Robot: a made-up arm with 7 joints. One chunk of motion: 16 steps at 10 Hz.
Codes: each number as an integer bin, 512 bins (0 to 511) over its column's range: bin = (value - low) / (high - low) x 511, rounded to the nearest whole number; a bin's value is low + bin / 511 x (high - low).
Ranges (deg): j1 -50..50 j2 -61..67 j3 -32..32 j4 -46..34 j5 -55..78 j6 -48..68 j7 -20..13
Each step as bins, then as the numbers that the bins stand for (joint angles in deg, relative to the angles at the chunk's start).
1 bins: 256 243 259 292 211 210 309
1 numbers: 0.10 -0.13 0.44 -0.29 -0.08 -0.33 -0.05
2 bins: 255 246 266 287 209 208 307
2 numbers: -0.10 0.62 1.32 -1.07 -0.60 -0.78 -0.17
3 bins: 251 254 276 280 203 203 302
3 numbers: -0.88 2.62 2.57 -2.16 -2.16 -1.92 -0.50
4 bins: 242 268 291 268 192 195 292
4 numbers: -2.64 6.13 4.45 -4.04 -5.03 -3.73 -1.14
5 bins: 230 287 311 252 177 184 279
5 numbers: -4.99 10.89 6.95 -6.55 -8.93 -6.23 -1.98
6 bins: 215 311 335 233 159 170 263
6 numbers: -7.93 16.90 9.96 -9.52 -13.62 -9.41 -3.02
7 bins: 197 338 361 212 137 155 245
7 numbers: -11.45 23.67 13.21 -12.81 -19.34 -12.81 -4.18
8 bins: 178 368 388 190 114 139 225
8 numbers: -15.17 31.18 16.59 -16.25 -25.33 -16.45 -5.47
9 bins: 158 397 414 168 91 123 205
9 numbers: -19.08 38.44 19.85 -19.70 -31.32 -20.08 -6.76
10 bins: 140 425 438 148 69 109 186
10 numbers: -22.60 45.46 22.86 -22.83 -37.04 -23.26 -7.99
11 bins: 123 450 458 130 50 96 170
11 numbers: -25.93 51.72 25.36 -25.65 -41.99 -26.21 -9.02
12 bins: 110 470 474 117 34 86 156
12 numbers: -28.47 56.73 27.37 -27.68 -46.15 -28.48 -9.93
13 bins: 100 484 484 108 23 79 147
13 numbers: -30.43 60.24 28.62 -29.09 -49.01 -30.07 -10.51
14 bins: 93 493 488 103 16 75 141
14 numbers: -31.80 62.49 29.12 -29.87 -50.84 -30.97 -10.89
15 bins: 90 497 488 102 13 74 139
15 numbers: -32.39 63.49 29.12 -30.03 -51.62 -31.20 -11.02
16 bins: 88 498 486 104 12 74 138
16 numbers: -32.78 63.74 28.87 -29.72 -51.88 -31.20 -11.09
